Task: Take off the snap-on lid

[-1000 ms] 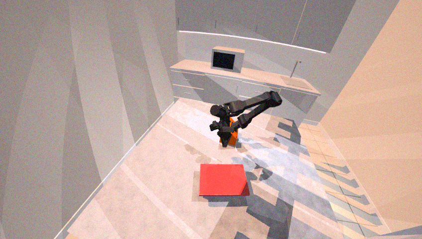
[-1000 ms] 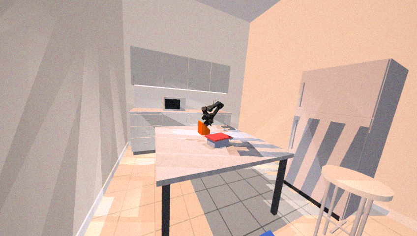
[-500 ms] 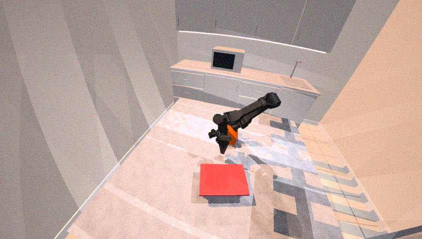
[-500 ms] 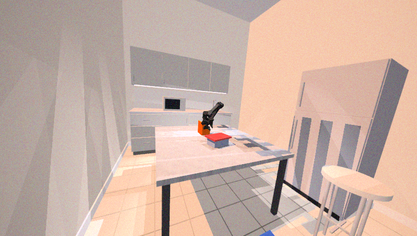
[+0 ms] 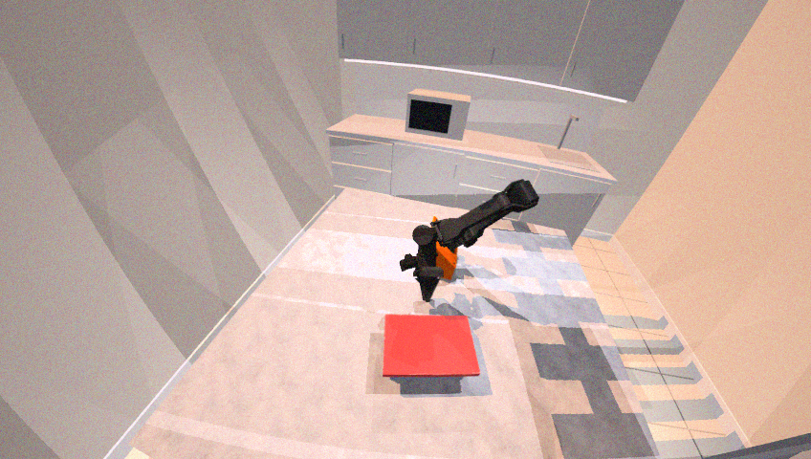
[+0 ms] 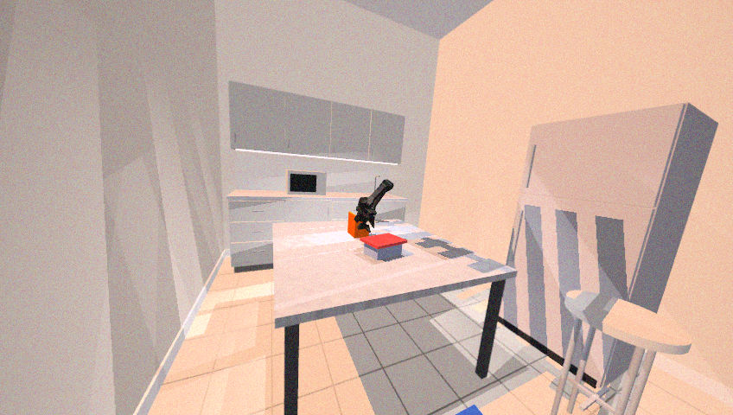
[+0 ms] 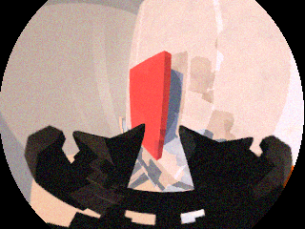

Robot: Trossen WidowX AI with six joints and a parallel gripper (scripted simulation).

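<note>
The red lid is 11 cm ahead of my gripper tip, 4 cm to the left of it and 3 cm below it. Also, from my gripper tip: storage box (11 cm ahead, 8 cm below, 4 cm to the left).
</note>
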